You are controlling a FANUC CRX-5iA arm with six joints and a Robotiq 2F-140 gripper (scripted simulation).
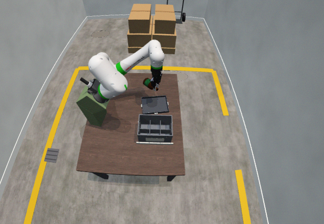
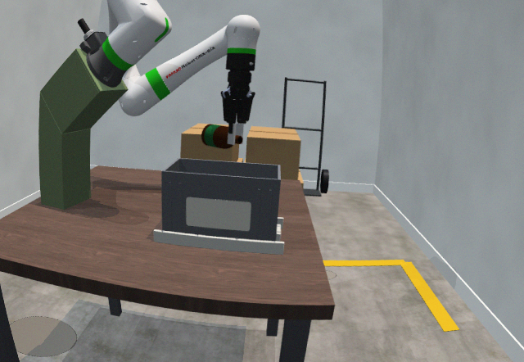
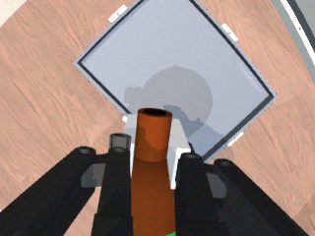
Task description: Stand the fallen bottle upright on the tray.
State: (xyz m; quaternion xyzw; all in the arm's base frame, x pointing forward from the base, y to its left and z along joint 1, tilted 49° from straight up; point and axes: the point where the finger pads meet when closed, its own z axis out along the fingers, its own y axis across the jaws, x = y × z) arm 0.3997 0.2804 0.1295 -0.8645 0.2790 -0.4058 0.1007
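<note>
Right now my hand is 40 mm past the brown bottle, 30 mm to the right of it and 20 mm above it. Round my hand: grey tray 50 mm to the right, 210 mm below; then dark grey crate 30 mm ahead, 350 mm to the right, 140 mm below.
</note>
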